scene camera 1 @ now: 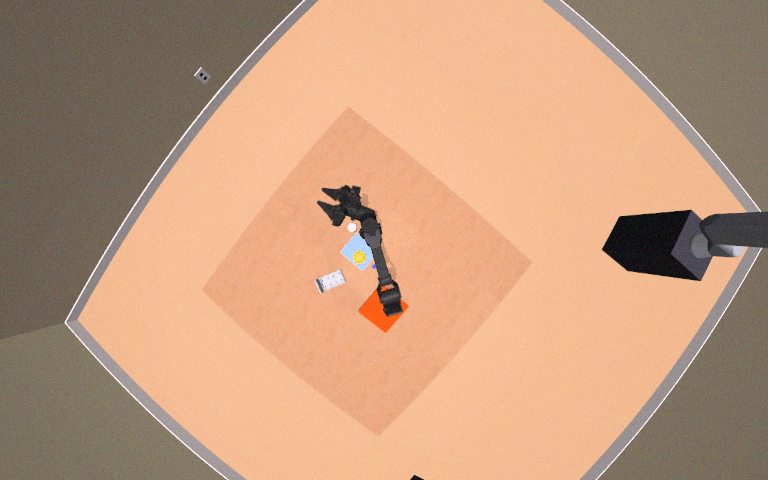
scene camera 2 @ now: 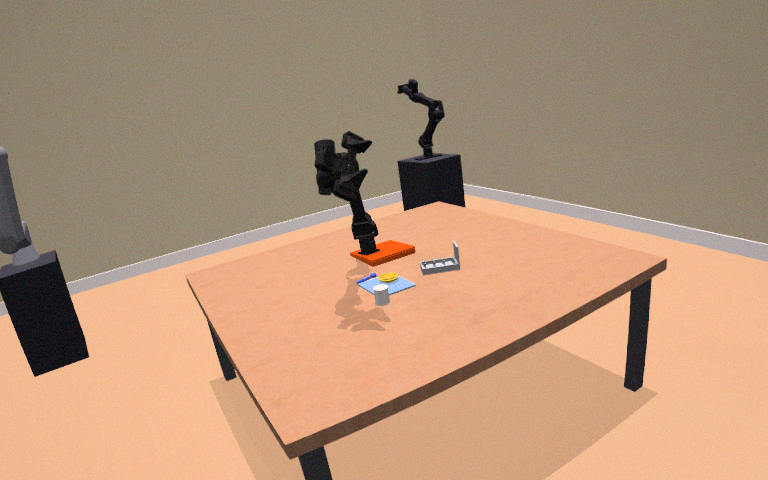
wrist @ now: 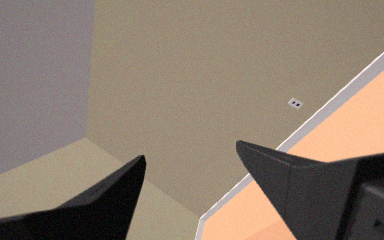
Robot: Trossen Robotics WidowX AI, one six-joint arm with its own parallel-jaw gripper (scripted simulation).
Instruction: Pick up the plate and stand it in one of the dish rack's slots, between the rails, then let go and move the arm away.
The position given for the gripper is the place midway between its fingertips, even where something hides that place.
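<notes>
The robot's gripper [scene camera 2: 368,155] [scene camera 1: 319,194] stands open in the scene and holds nothing, and the wrist view shows the gripper [wrist: 191,152] as well.
</notes>
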